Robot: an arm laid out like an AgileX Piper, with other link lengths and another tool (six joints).
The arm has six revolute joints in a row. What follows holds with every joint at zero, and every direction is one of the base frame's. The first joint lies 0.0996 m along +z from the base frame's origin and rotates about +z. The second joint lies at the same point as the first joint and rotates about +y. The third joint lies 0.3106 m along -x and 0.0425 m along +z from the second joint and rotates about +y. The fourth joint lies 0.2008 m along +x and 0.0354 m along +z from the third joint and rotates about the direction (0.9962, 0, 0.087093). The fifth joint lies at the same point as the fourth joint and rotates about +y. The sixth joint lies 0.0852 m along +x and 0.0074 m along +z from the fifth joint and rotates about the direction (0.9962, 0, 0.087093). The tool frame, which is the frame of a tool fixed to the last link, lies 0.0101 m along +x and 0.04 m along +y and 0.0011 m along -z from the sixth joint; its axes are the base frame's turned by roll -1.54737, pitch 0.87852 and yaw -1.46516 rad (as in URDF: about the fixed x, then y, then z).
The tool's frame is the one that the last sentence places.
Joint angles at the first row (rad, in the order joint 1, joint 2, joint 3, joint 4, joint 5, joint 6):
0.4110, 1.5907, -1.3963, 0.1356, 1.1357, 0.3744
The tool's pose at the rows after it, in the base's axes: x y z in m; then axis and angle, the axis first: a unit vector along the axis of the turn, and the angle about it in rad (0 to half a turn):
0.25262, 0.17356, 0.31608, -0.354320, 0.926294, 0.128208, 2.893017
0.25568, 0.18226, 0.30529, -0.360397, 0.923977, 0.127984, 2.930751
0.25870, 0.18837, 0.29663, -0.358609, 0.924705, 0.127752, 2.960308
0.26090, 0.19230, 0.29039, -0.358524, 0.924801, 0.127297, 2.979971
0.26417, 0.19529, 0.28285, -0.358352, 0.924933, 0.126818, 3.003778
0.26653, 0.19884, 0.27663, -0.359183, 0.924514, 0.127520, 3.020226
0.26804, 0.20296, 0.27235, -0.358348, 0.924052, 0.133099, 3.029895
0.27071, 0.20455, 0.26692, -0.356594, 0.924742, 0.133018, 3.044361
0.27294, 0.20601, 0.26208, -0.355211, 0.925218, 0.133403, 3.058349
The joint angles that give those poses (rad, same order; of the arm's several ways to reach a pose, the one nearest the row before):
0.4430, 1.6200, -1.3963, 0.1357, 1.1357, 0.3798
0.4644, 1.6553, -1.3963, 0.1357, 1.1357, 0.3838
0.4783, 1.6832, -1.3963, 0.1349, 1.1357, 0.3985
0.4863, 1.7030, -1.3963, 0.1349, 1.1347, 0.4044
0.4893, 1.7266, -1.3963, 0.1368, 1.1346, 0.4044
0.4948, 1.7466, -1.3963, 0.1403, 1.1305, 0.4044
0.5009, 1.7620, -1.3963, 0.1534, 1.1229, 0.4053
0.5008, 1.7787, -1.3963, 0.1554, 1.1208, 0.4062
0.5008, 1.7939, -1.3967, 0.1583, 1.1200, 0.4062

